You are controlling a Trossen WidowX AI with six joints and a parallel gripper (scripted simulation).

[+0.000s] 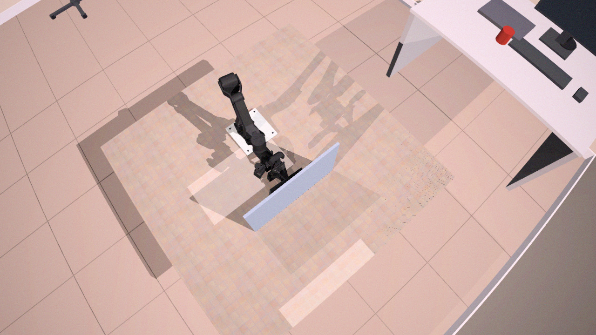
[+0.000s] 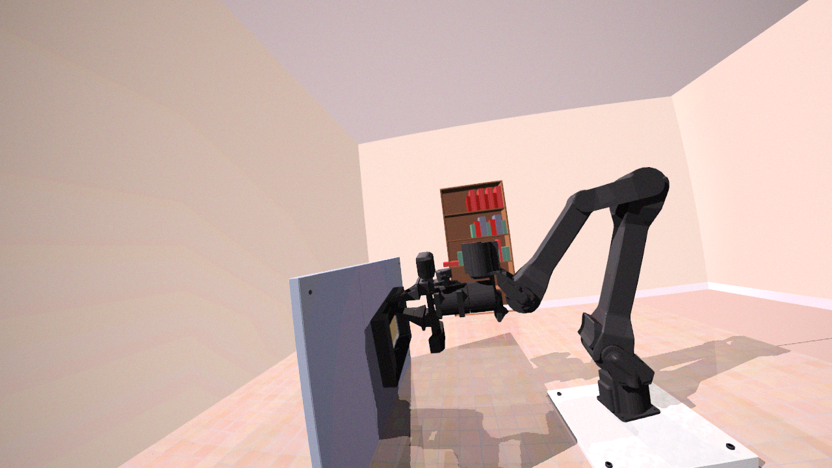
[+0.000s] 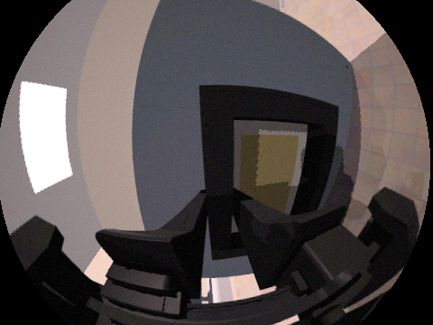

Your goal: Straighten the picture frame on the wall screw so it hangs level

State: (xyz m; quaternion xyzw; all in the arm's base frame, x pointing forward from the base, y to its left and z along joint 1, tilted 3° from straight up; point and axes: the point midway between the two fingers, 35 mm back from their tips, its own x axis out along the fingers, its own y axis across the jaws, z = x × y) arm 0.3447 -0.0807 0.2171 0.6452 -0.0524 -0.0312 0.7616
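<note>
The picture frame lies 10 mm to the right of my gripper tip and 50 mm below it. Also, from my gripper tip: wall panel 20 mm ahead, 10 mm to the left, 60 mm below.
</note>
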